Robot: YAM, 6 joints.
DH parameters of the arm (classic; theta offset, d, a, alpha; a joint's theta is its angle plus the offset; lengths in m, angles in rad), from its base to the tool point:
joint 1: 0 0.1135 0.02 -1.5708
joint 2: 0 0 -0.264 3.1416
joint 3: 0.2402 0 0.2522 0
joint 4: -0.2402 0 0.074 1.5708
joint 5: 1.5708 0 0 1.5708
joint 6: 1.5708 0.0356 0 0
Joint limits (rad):
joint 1: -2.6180..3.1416
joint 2: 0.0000..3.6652
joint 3: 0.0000..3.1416
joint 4: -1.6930..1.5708
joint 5: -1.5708..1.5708
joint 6: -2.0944..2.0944
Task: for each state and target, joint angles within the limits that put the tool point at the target. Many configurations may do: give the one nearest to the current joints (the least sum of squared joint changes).
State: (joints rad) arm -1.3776 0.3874 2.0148 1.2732 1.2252 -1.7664
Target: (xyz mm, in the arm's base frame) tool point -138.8 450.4 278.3
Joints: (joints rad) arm -1.3474 0.0000 2.0079 1.5708 1.5441 -1.7664
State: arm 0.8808 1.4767 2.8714 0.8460 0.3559 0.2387
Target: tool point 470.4 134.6 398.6
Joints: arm 0.3117 2.0528 1.8272 0.6915 0.4707 0.2387
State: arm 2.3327 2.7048 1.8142 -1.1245 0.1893 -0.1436
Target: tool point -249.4 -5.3 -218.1
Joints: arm 3.1416 3.2528 1.6820 -1.0180 -0.1495 -0.1436
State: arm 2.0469 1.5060 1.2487 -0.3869 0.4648 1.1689
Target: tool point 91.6 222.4 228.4
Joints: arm 1.2609 1.2644 0.8382 -0.6255 0.5771 1.1689
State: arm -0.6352 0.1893 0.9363 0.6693 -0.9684 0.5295
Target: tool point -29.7 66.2 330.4
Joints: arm -0.6445 0.0000 0.3574 1.5708 -1.3997 0.5295
